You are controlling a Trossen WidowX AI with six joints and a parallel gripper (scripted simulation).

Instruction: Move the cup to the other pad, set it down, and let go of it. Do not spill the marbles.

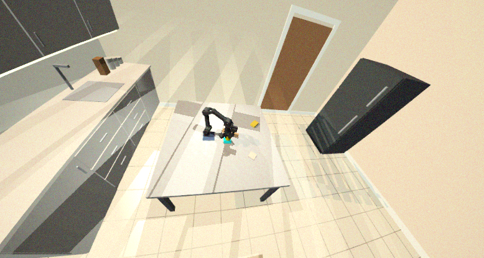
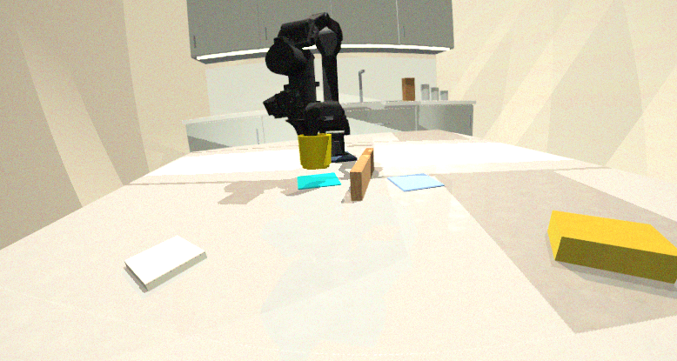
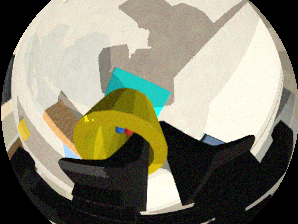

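My gripper tip is now 20 mm short of the turquoise pad, 10 mm to the right of it and 80 mm above it. Round my gripper tip: yellow cup 20 mm ahead, 10 mm to the left; wooden block 80 mm ahead, 100 mm to the left, 50 mm below; white flat block 270 mm ahead, 230 mm to the right, 60 mm below.
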